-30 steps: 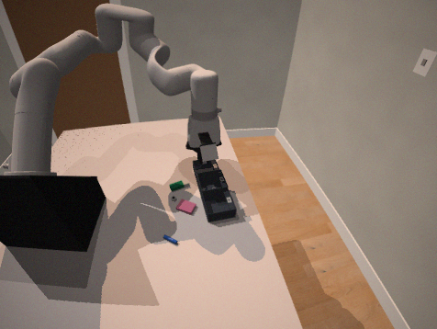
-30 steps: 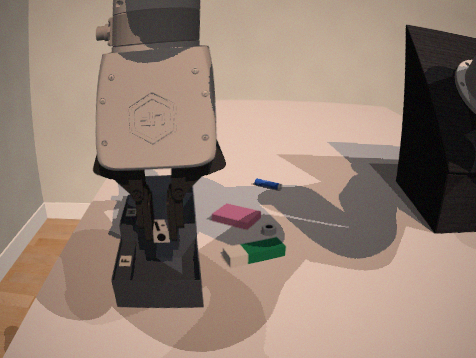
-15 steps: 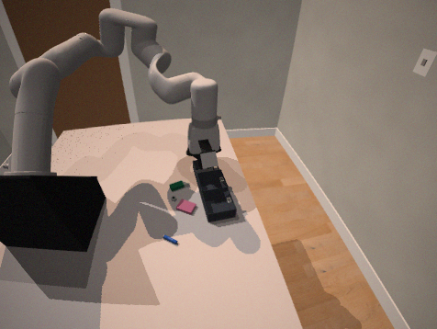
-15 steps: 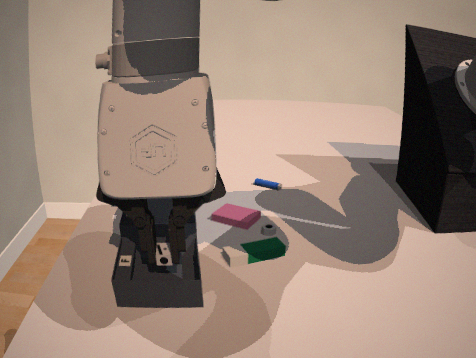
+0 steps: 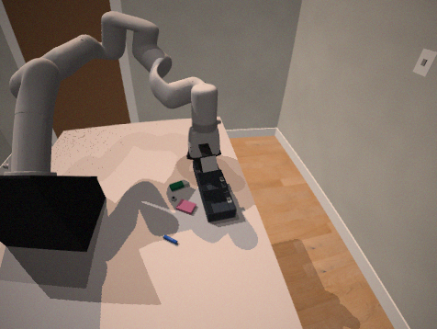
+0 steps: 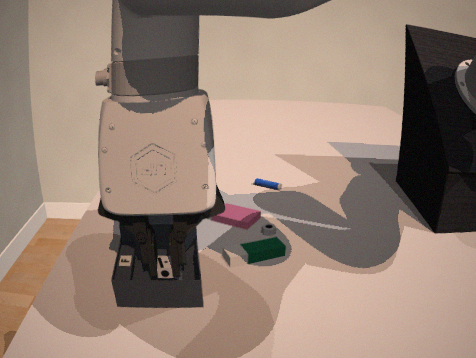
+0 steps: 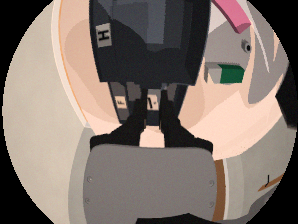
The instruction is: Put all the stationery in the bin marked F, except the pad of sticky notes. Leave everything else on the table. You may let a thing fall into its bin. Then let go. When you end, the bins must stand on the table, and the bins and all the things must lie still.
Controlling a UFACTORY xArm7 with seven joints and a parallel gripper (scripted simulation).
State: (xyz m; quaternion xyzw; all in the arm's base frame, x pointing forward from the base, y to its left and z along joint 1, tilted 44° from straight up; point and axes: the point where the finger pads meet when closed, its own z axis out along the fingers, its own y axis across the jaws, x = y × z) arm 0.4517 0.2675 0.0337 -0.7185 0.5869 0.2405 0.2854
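The green-and-white eraser is 8 cm behind my hand, 6 cm to the right of it and 3 cm below it. From my hand the other things lie so: pink sticky-note pad: 16 cm to the right, 6 cm behind, 3 cm below; then small grey nut: 12 cm to the right, 10 cm behind, 3 cm below; then silver pencil sharpener: 1 cm below.
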